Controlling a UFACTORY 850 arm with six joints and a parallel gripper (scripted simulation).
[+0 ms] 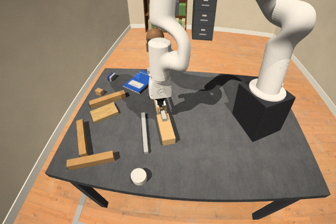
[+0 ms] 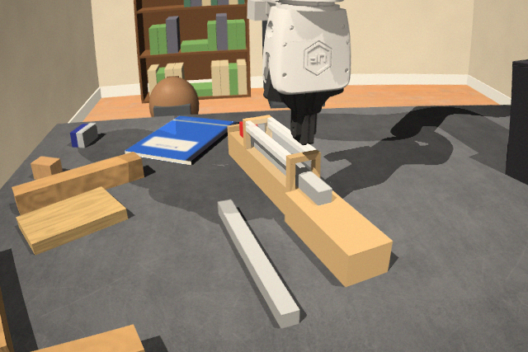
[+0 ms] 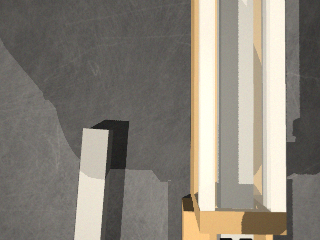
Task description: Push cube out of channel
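My hand is 220 mm to the left of the red cube, 80 mm above it and 30 mm short of it. Round my hand: tan wooden channel 90 mm to the right, 80 mm below, 10 mm ahead; then white puck 320 mm to the left, 120 mm below, 100 mm ahead; then long grey stick 130 mm below, 80 mm ahead, 70 mm to the left.
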